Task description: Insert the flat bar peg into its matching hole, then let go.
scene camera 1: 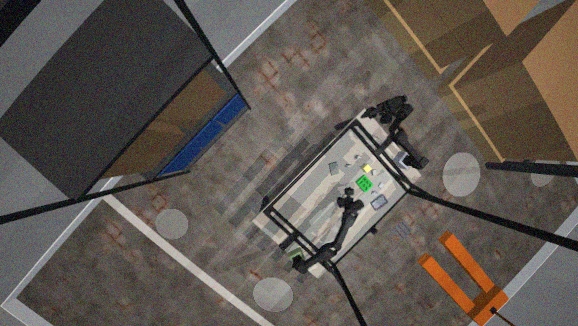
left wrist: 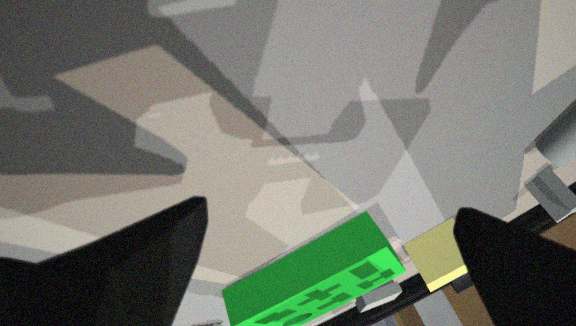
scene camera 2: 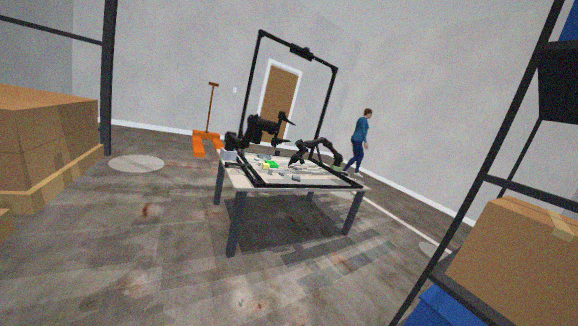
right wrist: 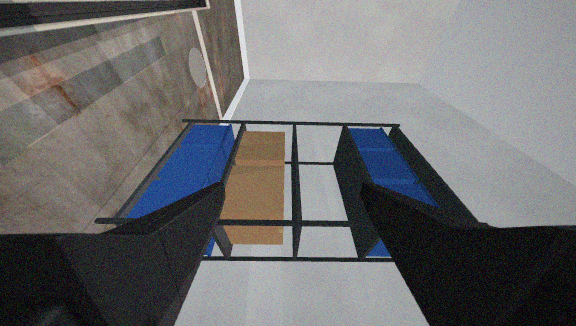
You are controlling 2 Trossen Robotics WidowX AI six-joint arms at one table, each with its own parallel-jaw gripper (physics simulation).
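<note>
A green board (scene camera 1: 364,183) (scene camera 2: 273,163) (left wrist: 319,275) with dark shaped holes lies on the table (scene camera 1: 307,194) (scene camera 2: 239,181), with a yellow block (scene camera 1: 366,168) (scene camera 2: 266,165) (left wrist: 432,255) beside it. Several small grey pegs lie around it. One short grey bar (left wrist: 378,295) lies right at the board's edge. I cannot tell which peg is the flat bar. My left gripper (scene camera 1: 348,190) (scene camera 2: 294,160) is open and empty, low over the table just beside the board; only one of its black fingers (left wrist: 160,259) shows in its wrist view. My right gripper (scene camera 1: 368,113) (scene camera 2: 288,132) (right wrist: 294,188) is open and empty, raised high off the table's end.
A black frame (scene camera 2: 255,81) stands around the table. A flat grey plate (scene camera 1: 379,202) and a dark grey block (scene camera 1: 333,168) lie on the table. A shelf rack (scene camera 1: 214,53) (right wrist: 294,181) holds blue bins. A person (scene camera 2: 360,132) walks behind. An orange pallet jack (scene camera 2: 198,142) stands near the wall.
</note>
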